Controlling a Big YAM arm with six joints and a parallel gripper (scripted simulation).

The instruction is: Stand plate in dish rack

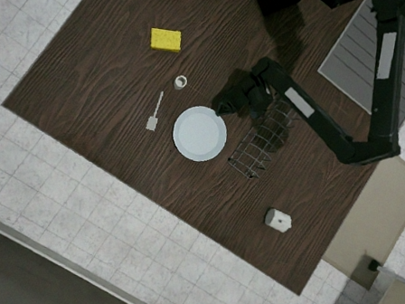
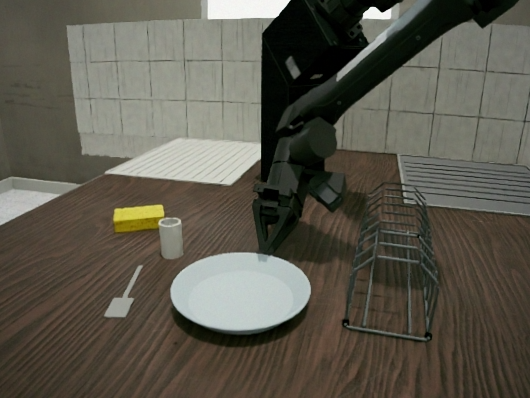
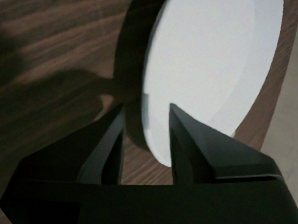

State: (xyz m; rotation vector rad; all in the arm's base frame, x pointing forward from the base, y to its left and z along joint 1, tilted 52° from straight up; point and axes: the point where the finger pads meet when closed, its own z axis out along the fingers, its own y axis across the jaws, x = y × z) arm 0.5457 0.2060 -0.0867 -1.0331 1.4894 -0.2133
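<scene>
Right now my hand is 100 mm short of the plate, 20 mm to the right of it and 20 mm above it. The rest, counted from my hand: white mat 550 mm to the right, 510 mm behind, 40 mm below; grey draining board 730 mm behind, 290 mm to the left, 40 mm below; white mug 460 mm to the left, 90 mm ahead.
</scene>
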